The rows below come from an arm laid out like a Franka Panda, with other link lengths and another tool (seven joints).
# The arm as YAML. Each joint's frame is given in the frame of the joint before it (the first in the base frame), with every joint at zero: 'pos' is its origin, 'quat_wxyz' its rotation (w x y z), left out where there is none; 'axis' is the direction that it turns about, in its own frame. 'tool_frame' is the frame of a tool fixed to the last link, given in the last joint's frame.
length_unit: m
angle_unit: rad
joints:
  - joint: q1
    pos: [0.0, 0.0, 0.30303]
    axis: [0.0, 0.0, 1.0]
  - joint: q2
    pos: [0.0, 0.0, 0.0]
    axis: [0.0, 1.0, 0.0]
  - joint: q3
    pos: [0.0, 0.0, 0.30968]
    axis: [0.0, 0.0, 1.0]
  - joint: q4
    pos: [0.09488, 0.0, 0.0]
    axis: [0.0, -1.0, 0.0]
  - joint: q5
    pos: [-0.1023, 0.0, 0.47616]
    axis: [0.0, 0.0, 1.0]
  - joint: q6
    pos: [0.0, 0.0, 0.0]
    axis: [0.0, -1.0, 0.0]
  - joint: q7
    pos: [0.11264, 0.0, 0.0]
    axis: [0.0, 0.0, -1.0]
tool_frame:
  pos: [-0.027, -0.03, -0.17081]
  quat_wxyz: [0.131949, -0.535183, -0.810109, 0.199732]
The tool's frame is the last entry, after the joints.
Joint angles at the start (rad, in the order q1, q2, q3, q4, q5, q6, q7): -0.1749 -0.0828 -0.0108 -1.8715 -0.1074 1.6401 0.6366
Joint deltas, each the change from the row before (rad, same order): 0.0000 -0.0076 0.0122 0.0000 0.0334 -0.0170 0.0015; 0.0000 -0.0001 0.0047 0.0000 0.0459 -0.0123 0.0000; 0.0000 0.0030 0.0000 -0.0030 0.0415 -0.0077 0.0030; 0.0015 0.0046 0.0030 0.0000 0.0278 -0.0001 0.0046
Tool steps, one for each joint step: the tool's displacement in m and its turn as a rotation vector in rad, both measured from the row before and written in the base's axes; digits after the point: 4 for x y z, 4 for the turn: -0.0016 0.0134 0.0031 0.0322 0.0035 0.0021; -0.0005 0.0107 -0.0012 0.0458 0.0045 -0.0055; -0.0004 0.0073 -0.0041 0.0418 0.0067 -0.0118; 0.0018 0.0074 -0.0028 0.0265 0.0004 -0.0061
